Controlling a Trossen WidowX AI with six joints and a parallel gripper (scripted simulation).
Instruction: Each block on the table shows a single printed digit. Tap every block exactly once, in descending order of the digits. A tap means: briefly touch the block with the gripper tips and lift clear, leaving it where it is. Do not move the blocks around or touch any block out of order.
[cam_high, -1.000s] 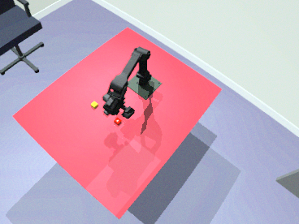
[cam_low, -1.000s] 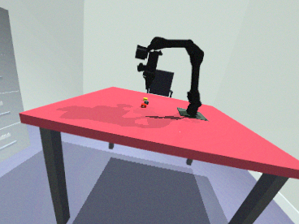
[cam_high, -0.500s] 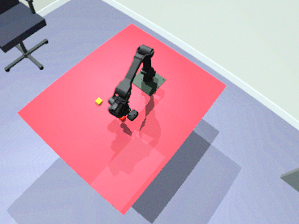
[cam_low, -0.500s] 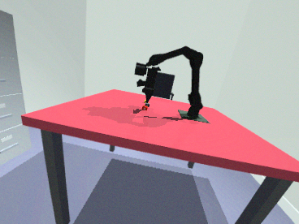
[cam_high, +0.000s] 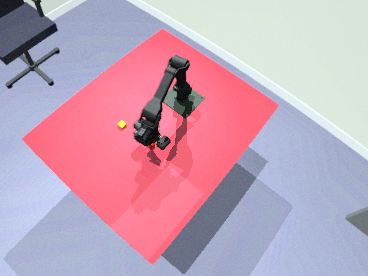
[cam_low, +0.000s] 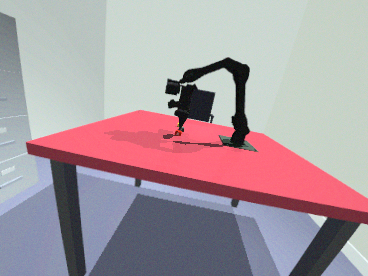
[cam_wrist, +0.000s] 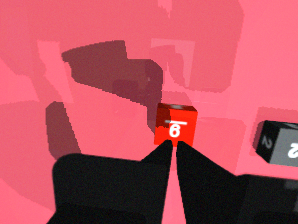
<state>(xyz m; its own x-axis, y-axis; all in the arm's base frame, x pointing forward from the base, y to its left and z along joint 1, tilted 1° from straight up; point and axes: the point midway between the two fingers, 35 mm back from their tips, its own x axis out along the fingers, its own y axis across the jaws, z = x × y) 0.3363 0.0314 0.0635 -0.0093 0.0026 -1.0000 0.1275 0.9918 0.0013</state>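
Right now the red block is 3 cm below my gripper tip and 1 cm ahead of it. From my gripper tip the other things lie so: yellow block (19 cm to the right, 3 cm below, 1 cm behind); grey block (10 cm to the right, 3 cm below, 1 cm behind).
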